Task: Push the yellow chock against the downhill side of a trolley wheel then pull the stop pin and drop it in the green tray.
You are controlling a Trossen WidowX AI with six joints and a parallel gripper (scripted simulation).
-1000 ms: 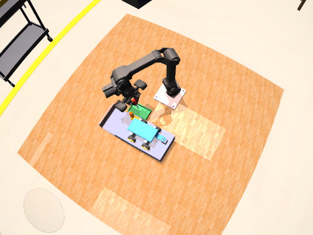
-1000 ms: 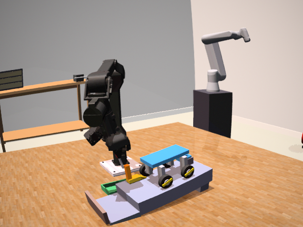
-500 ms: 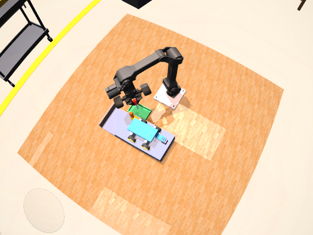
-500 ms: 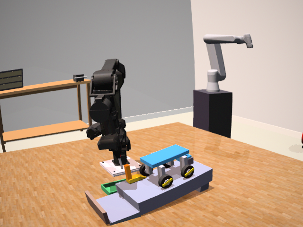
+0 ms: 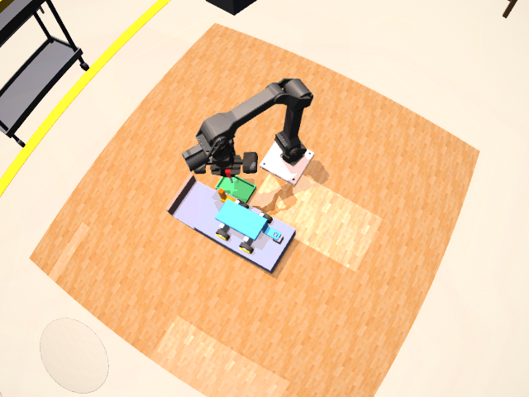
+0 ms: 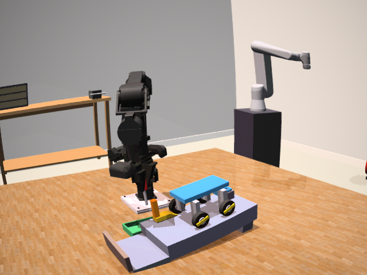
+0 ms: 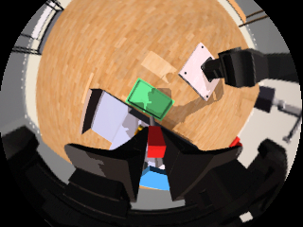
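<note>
Now: the red-headed stop pin right at my gripper tip. Round my gripper tip: blue-topped trolley (8 cm ahead, 13 cm to the left, 3 cm below); then yellow chock (5 cm ahead, 4 cm to the left, 5 cm below); then green tray (2 cm behind, 14 cm below).
</note>
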